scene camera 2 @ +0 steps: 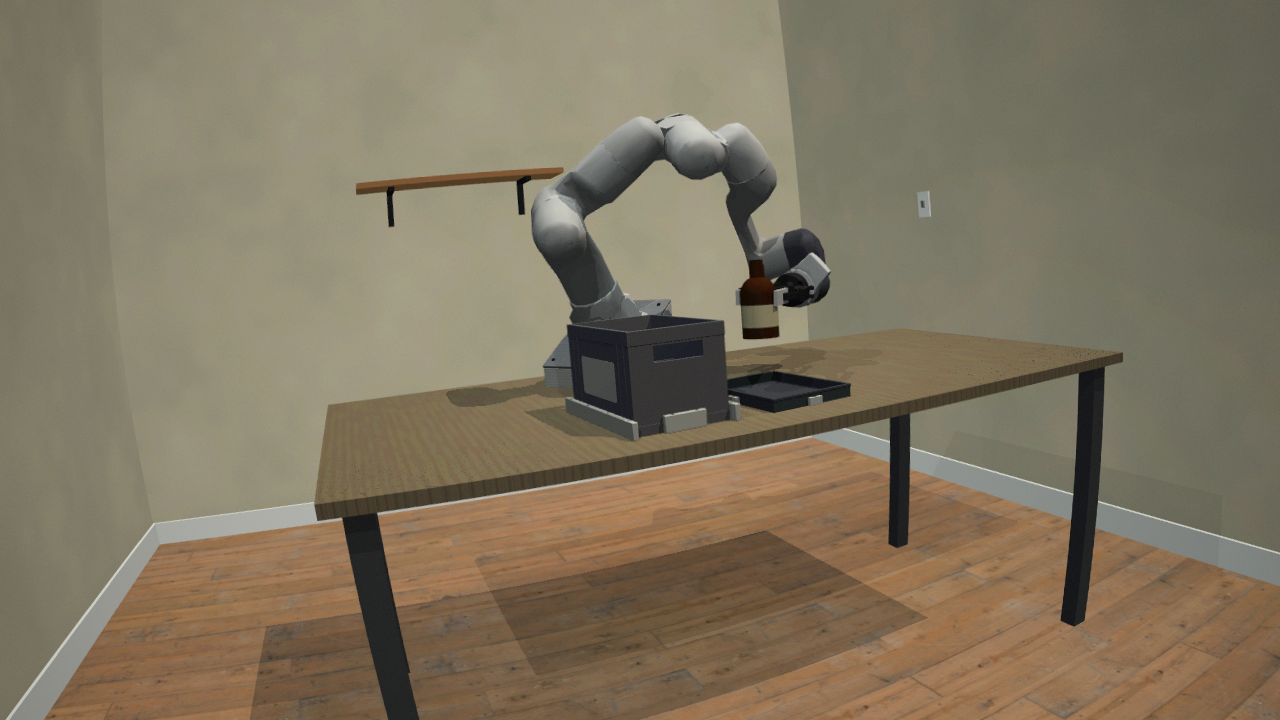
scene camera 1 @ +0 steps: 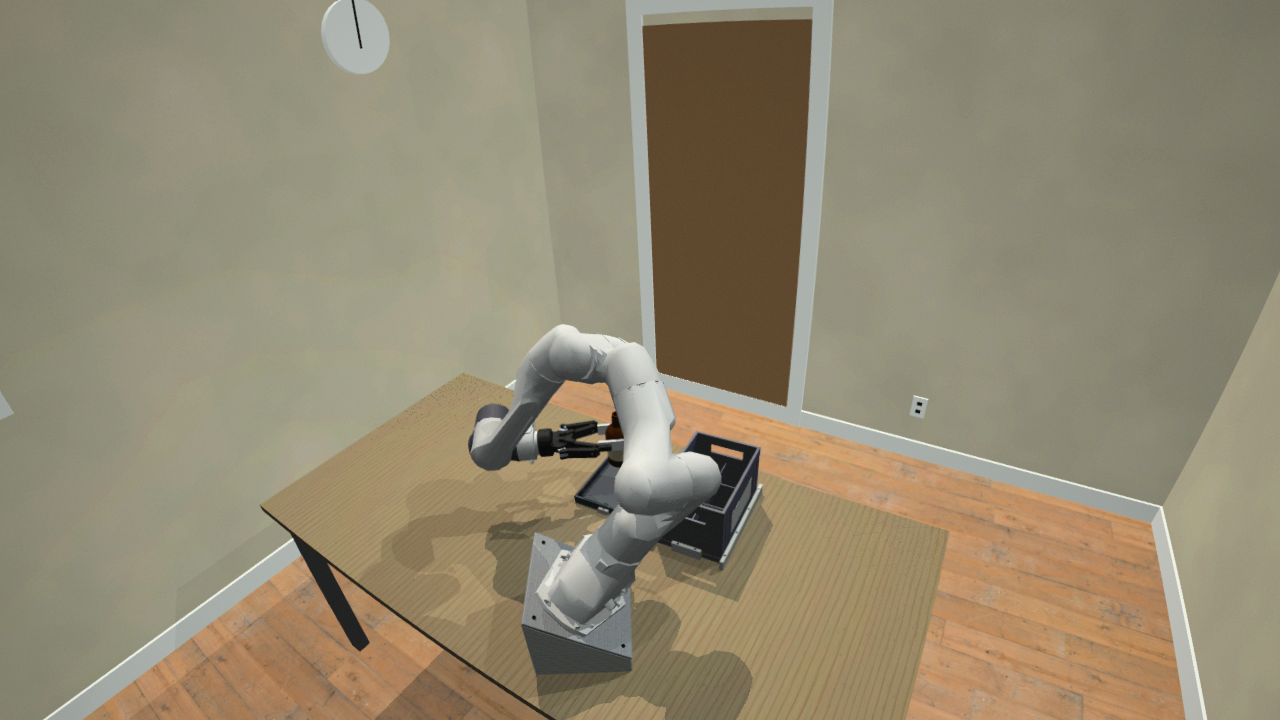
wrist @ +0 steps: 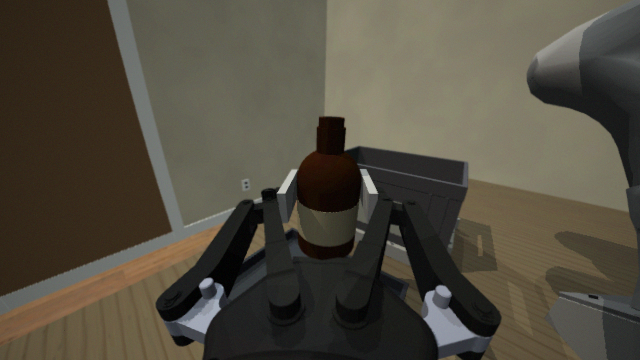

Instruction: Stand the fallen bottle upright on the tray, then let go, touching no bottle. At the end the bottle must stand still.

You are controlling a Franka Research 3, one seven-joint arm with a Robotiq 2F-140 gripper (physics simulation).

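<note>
A brown bottle (scene camera 1: 614,429) (scene camera 2: 759,302) (wrist: 328,195) with a cream label is upright, neck up, in the air. My gripper (scene camera 1: 610,437) (scene camera 2: 759,296) (wrist: 328,180) is shut on the bottle, with one light pad on each side of its body just above or at the label. The black low-walled tray (scene camera 1: 590,504) (scene camera 2: 805,400) lies on the table; in the scene camera 2 view the bottle's base is a clear gap above it. In the wrist view the gripper's body and the bottle hide most of the tray. In the scene camera 1 view the arm hides part of the bottle.
A dark grey crate (scene camera 1: 741,501) (scene camera 2: 678,380) (wrist: 415,172) with dividers stands right beside the tray, its walls higher than the tray's rim. Light strips (scene camera 2: 684,420) edge its foot. The arm's base block (scene camera 1: 581,658) stands on the wooden table (scene camera 1: 832,573) (scene camera 2: 447,447).
</note>
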